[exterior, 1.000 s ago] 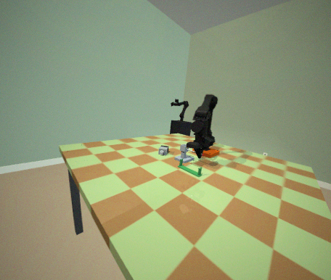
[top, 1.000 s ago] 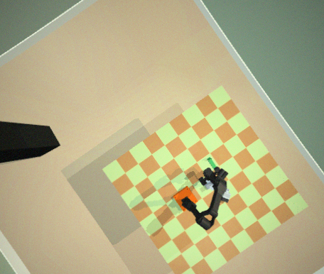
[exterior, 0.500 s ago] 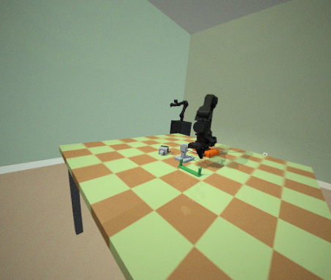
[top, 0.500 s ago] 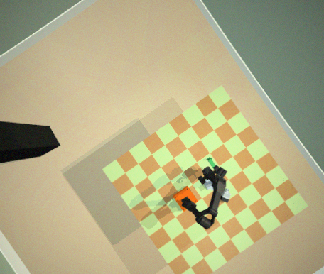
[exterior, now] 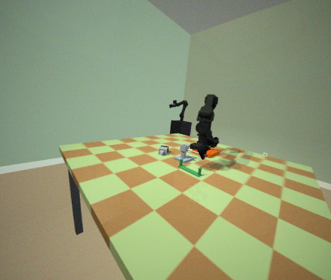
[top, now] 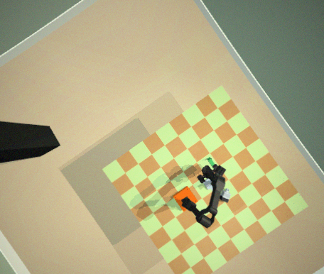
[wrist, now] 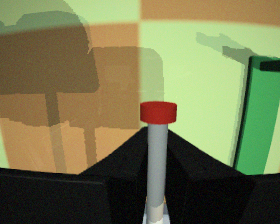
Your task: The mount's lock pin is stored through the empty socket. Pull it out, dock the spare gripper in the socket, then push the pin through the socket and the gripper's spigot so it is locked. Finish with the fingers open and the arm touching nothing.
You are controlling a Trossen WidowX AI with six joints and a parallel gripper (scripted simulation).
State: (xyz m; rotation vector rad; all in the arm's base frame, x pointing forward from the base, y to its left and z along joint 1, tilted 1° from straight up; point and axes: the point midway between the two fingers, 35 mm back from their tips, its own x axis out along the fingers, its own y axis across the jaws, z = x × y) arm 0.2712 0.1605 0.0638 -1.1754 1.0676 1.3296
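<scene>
The green rest lies 100 mm ahead of my gripper tip, 10 mm to the right of it and 30 mm below it. From my gripper tip the other things lie so: mount (140 mm to the right); then spare gripper (60 mm ahead, 290 mm to the right, 30 mm below).
</scene>
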